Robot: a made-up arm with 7 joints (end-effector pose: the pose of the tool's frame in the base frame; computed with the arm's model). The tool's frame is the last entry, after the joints.
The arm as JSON. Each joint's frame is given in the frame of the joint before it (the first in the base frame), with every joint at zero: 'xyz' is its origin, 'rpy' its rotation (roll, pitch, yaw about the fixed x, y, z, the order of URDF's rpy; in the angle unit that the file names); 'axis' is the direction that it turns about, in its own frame. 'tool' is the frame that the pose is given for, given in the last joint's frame.
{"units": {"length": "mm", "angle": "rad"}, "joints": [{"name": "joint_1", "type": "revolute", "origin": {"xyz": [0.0, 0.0, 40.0], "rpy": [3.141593, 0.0, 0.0]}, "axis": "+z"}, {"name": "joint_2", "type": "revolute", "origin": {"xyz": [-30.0, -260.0, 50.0], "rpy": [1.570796, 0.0, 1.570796]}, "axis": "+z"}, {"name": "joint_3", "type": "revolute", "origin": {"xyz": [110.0, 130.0, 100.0], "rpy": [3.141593, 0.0, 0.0]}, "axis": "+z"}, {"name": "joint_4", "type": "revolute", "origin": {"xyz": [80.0, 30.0, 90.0], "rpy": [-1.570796, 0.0, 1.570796]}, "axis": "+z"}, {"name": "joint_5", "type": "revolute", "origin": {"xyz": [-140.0, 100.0, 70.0], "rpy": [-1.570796, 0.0, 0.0]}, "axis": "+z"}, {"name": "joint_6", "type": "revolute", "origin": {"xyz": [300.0, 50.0, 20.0], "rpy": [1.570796, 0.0, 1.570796]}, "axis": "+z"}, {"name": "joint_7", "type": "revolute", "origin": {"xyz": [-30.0, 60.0, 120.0], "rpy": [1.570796, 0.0, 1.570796]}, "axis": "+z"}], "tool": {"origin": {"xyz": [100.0, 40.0, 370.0], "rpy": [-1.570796, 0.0, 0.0]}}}
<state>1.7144 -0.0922 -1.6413 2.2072 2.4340 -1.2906 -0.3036</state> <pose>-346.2 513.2 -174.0 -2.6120 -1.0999 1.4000</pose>
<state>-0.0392 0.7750 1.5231 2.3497 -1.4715 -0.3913 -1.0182</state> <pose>102.7 308.1 -590.6 2.9187 -0.2811 -1.8047</pose>
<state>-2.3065 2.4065 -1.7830 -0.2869 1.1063 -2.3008 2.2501</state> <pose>-466.5 -688.9 188.8 2.6870 0.0057 -2.5917</pose>
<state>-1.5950 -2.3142 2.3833 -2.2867 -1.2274 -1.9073 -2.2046</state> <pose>-326.7 158.7 458.0 -2.9953 0.6193 0.6448</pose>
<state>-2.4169 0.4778 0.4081 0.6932 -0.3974 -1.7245 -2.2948</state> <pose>-131.6 -277.4 124.8 -1.9562 0.8746 -1.3357</pose>
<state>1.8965 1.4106 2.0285 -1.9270 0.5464 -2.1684 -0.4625</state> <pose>66.7 115.2 -242.3 1.4731 -0.0649 -2.3587</pose>
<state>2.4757 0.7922 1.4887 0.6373 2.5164 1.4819 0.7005</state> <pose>-287.3 308.8 -487.9 2.4432 -0.5940 2.2472</pose>
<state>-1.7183 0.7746 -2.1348 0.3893 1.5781 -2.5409 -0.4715</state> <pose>-619.4 -311.5 -377.2 1.6815 -0.2883 -0.9891</pose>
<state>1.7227 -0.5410 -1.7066 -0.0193 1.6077 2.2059 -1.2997</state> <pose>-208.9 -268.9 -335.9 -1.4575 -1.3479 0.6817</pose>
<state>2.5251 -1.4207 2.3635 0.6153 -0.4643 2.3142 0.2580</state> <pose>-392.5 41.8 351.6 -1.9714 -0.2082 1.5442</pose>
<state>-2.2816 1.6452 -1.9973 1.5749 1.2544 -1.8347 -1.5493</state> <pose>-544.0 -621.6 -182.5 1.6587 0.4772 0.3292</pose>
